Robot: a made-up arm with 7 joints.
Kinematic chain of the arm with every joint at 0, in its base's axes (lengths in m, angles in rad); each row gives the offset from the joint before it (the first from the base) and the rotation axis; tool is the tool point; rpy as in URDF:
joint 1: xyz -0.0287 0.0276 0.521 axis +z
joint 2: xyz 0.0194 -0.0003 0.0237 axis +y
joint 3: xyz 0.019 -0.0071 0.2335 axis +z
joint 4: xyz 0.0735 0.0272 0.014 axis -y
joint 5: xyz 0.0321 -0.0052 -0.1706 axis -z
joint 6: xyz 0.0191 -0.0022 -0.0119 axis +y
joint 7: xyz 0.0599 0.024 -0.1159 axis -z
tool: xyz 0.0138 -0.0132 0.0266 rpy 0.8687 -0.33 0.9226
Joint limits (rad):
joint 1: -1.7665..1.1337
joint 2: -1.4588..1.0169
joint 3: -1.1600..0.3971
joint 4: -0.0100..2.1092
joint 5: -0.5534..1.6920
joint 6: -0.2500..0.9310
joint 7: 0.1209..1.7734
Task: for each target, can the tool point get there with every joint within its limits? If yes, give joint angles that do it. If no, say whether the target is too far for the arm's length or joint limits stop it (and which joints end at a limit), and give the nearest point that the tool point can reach.
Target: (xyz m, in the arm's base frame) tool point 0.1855 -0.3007 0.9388
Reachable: yes | joints -0.8461 0.0854 -0.1727 1.9205 0.4280 0.3605 0.2919
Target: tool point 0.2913 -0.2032 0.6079
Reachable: yes | joints -0.5974 0.1625 -0.0721 1.0054 0.7611 0.7580 0.5520
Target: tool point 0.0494 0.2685 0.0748
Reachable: no: joint limits stop it (at a limit: joint 1, joint 2, joint 7) | nearest point 0.0667 0.2730 0.2919 | short by 0.218 m
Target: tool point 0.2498 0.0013 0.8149
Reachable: yes | joints 0.7349 -0.6046 -0.5585 0.8413 0.7436 0.1121 0.7370
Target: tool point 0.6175 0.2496 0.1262
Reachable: no: too far | nearest point 0.4234 0.1829 0.3646 | short by 0.315 m
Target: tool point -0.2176 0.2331 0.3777
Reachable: no: joint limits stop it (at a limit: joint 1, joint 2, joint 3, joint 5, joint 6, joint 7) | nearest point -0.1163 0.2253 0.3828 | short by 0.102 m
